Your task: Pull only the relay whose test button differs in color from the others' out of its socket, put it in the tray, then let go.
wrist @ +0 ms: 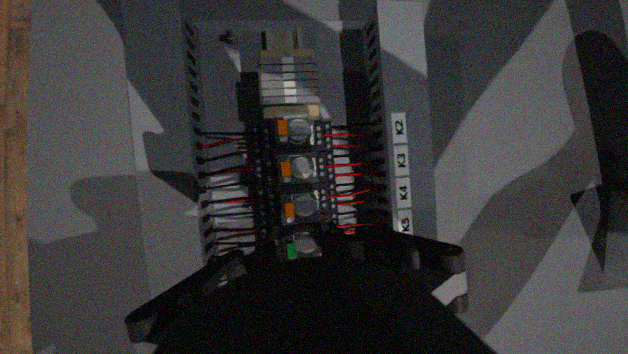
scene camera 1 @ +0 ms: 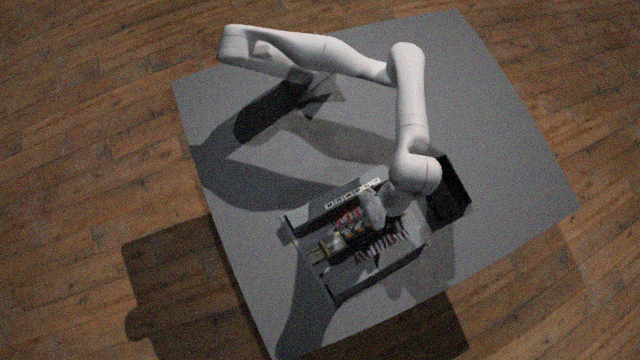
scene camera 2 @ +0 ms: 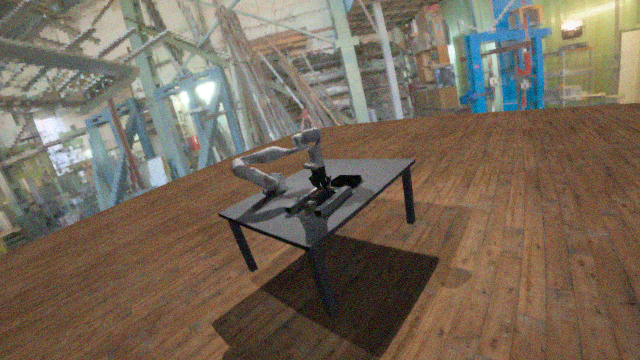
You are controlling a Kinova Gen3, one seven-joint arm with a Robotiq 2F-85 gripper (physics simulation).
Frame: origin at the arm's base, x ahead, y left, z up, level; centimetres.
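Seen in the pictures: gripper, between the fingertips: (wrist: pixel 301 233) (scene camera 2: pixel 323 193); arm's base, origin of its link: (scene camera 1: pixel 304 70) (scene camera 2: pixel 272 184).
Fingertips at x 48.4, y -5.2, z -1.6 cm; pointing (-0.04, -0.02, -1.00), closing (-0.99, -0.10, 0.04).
Note:
Offsets run from my fingertips to a thing's middle. "spot": to the spot under its first point.
The relay with a green test button @(dx +0.0, dy +0.2, dz +0.8 cm) (wrist: pixel 303 245) is at the near end of the visible row in the wrist view, in line with the others beside label K5. Three relays with orange buttons @(dx +0.1, dy -8.2, dz +0.7 cm) (wrist: pixel 300 131) @(dx +0.1, dy -5.4, dz +0.7 cm) (wrist: pixel 302 167) @(dx +0.0, dy -2.6, dz +0.7 cm) (wrist: pixel 304 205) sit in their sockets above it. My gripper (wrist: pixel 301 233) (scene camera 2: pixel 324 186) is shut on the green-button relay; its fingertips are partly hidden by the dark gripper body. Whether the relay has risen in its socket cannot be told. The black tray @(spot: dx +2.5, dy +28.4, dz -3.3 cm) (scene camera 1: pixel 456 186) (scene camera 2: pixel 352 178) stands on the table just beyond the panel's far end.
Grey wire ducts @(dx -10.0, dy -4.4, dz -1.7 cm) (wrist: pixel 407 95) (scene camera 1: pixel 375 277) flank the row on both sides. Red and black wires @(dx -5.4, dy -1.3, dz -2.3 cm) (wrist: pixel 350 165) run between sockets and ducts. A beige-ended terminal block @(dx +0.2, dy -12.0, dz -1.2 cm) (wrist: pixel 289 80) stands past the orange relays. Labels K2 to K5 @(spot: dx -9.0, dy -5.5, dz +0.3 cm) (wrist: pixel 401 160) lie along one duct.

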